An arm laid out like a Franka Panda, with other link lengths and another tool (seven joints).
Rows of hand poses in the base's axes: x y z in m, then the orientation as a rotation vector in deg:
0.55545, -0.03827, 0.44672, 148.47, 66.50, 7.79
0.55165, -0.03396, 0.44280, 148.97, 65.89, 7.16
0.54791, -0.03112, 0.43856, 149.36, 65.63, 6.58
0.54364, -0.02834, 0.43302, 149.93, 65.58, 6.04
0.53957, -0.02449, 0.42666, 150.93, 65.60, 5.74
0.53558, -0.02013, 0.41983, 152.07, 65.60, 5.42
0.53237, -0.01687, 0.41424, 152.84, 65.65, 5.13
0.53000, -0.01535, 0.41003, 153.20, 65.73, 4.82
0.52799, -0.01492, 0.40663, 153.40, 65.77, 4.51
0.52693, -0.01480, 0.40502, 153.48, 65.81, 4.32
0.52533, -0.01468, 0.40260, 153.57, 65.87, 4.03
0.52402, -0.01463, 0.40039, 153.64, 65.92, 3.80
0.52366, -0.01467, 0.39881, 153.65, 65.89, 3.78
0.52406, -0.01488, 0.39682, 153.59, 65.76, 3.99
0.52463, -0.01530, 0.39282, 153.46, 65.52, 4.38
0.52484, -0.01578, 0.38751, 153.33, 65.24, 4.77
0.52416, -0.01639, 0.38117, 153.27, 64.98, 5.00
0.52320, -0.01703, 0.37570, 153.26, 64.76, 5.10
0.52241, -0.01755, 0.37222, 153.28, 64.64, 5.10
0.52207, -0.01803, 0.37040, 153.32, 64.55, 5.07
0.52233, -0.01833, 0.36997, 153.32, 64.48, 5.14
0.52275, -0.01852, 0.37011, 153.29, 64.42, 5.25
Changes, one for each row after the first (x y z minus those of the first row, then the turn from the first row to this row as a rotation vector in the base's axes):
-0.00380, 0.00431, -0.00392, 0.04, 0.41, -0.58
-0.00754, 0.00715, -0.00816, 0.11, 0.85, -0.90
-0.01181, 0.00993, -0.01370, 0.42, 1.37, -1.13
-0.01588, 0.01378, -0.02006, 1.18, 1.92, -1.38
-0.01987, 0.01814, -0.02689, 2.06, 2.53, -1.67
-0.02308, 0.02140, -0.03248, 2.65, 3.00, -1.85
-0.02545, 0.02292, -0.03669, 2.89, 3.34, -1.91
-0.02746, 0.02335, -0.04009, 2.98, 3.60, -1.96
-0.02852, 0.02347, -0.04170, 3.00, 3.76, -1.98
-0.03012, 0.02359, -0.04412, 3.01, 3.98, -1.99
-0.03143, 0.02364, -0.04633, 3.02, 4.16, -2.00
-0.03179, 0.02360, -0.04791, 3.01, 4.17, -2.02
-0.03139, 0.02339, -0.04990, 2.98, 3.99, -2.07
-0.03082, 0.02297, -0.05390, 2.92, 3.64, -2.15
-0.03061, 0.02249, -0.05921, 2.84, 3.29, -2.26
-0.03129, 0.02188, -0.06555, 2.78, 3.07, -2.39
-0.03225, 0.02124, -0.07102, 2.74, 2.95, -2.51
-0.03304, 0.02072, -0.07450, 2.72, 2.93, -2.60
-0.03338, 0.02024, -0.07632, 2.72, 2.94, -2.67
-0.03312, 0.01994, -0.07675, 2.72, 2.88, -2.70
-0.03270, 0.01975, -0.07661, 2.71, 2.79, -2.72

